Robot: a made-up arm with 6 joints. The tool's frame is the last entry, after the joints.
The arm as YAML. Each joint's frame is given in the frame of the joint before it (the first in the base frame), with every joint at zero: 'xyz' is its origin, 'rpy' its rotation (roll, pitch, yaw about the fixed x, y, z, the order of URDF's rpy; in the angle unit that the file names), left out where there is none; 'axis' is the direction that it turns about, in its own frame. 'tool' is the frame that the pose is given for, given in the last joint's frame.
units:
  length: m
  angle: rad
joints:
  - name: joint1
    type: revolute
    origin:
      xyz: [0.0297, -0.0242, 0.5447]
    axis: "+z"
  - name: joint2
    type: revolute
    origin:
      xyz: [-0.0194, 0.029, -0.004]
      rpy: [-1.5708, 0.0, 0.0]
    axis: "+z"
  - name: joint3
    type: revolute
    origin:
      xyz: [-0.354, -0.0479, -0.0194]
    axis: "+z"
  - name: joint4
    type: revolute
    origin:
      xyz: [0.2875, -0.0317, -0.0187]
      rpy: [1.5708, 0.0, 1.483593]
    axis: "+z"
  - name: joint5
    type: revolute
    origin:
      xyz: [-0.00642, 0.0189, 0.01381]
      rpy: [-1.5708, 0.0, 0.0]
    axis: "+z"
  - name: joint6
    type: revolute
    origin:
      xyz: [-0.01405, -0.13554, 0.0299]
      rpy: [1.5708, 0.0, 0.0]
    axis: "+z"
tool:
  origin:
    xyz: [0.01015, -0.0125, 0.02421]
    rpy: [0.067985, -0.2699, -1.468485]
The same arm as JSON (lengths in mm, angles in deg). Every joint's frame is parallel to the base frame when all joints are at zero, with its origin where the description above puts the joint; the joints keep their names.
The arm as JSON. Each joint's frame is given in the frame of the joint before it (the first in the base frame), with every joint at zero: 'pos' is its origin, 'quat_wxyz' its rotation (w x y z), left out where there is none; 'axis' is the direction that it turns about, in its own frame. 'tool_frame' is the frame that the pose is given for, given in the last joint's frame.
{
  "length_unit": "mm",
  "angle_unit": "deg",
  "joints": [
    {
      "joint": "joint1",
      "pos": [
        29.7,
        -24.2,
        544.7
      ],
      "axis": "+z"
    },
    {
      "joint": "joint2",
      "pos": [
        -19.4,
        29.0,
        -4.0
      ],
      "axis": "+y"
    },
    {
      "joint": "joint3",
      "pos": [
        -354.0,
        -19.4,
        47.9
      ],
      "axis": "+y"
    },
    {
      "joint": "joint4",
      "pos": [
        287.5,
        -18.7,
        31.7
      ],
      "axis": [
        0.9962,
        0.0,
        0.0871
      ]
    },
    {
      "joint": "joint5",
      "pos": [
        13.2,
        18.9,
        7.6
      ],
      "axis": "+y"
    },
    {
      "joint": "joint6",
      "pos": [
        133.8,
        29.9,
        25.8
      ],
      "axis": [
        0.9962,
        0.0,
        0.0871
      ]
    }
  ],
  "tool_frame": {
    "pos": [
      25.0,
      -12.5,
      -8.0
    ],
    "quat_wxyz": [
      0.626944,
      -0.494001,
      0.40853,
      -0.442727
    ]
  }
}

